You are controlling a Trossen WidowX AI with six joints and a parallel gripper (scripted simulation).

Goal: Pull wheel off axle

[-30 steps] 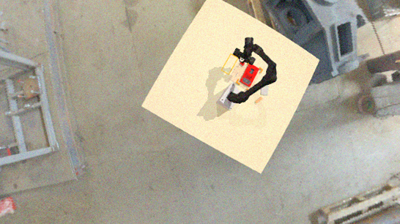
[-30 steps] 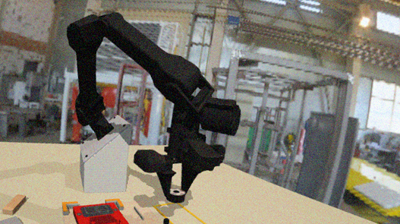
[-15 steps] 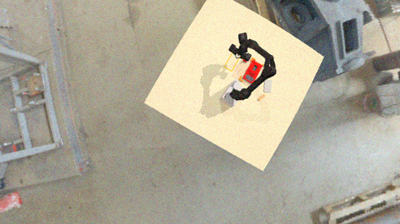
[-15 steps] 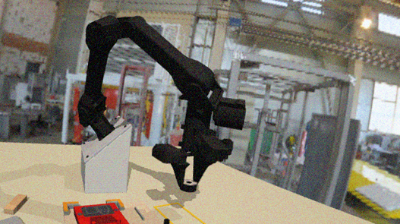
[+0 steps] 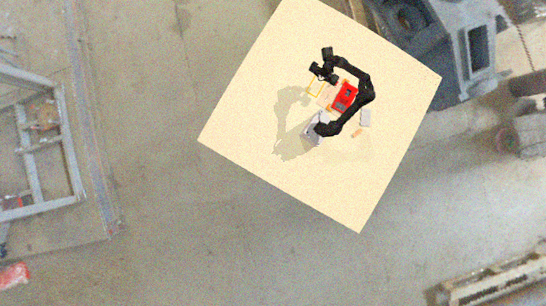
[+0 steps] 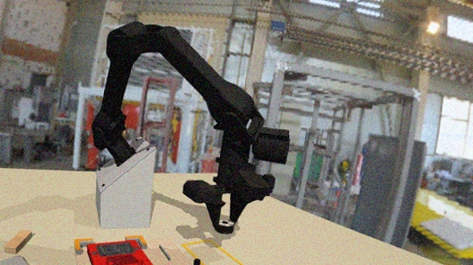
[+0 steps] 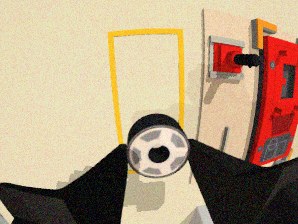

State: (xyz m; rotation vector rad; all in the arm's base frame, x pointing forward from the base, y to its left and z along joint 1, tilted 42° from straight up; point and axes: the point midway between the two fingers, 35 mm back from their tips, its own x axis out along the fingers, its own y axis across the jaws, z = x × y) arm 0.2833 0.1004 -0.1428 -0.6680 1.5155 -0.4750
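Now: the wheel right at my gripper tip. Also, from my gripper tip: black axle 7 cm ahead, 9 cm to the right, 5 cm below; wooden block 11 cm behind, 42 cm to the right, 8 cm below.
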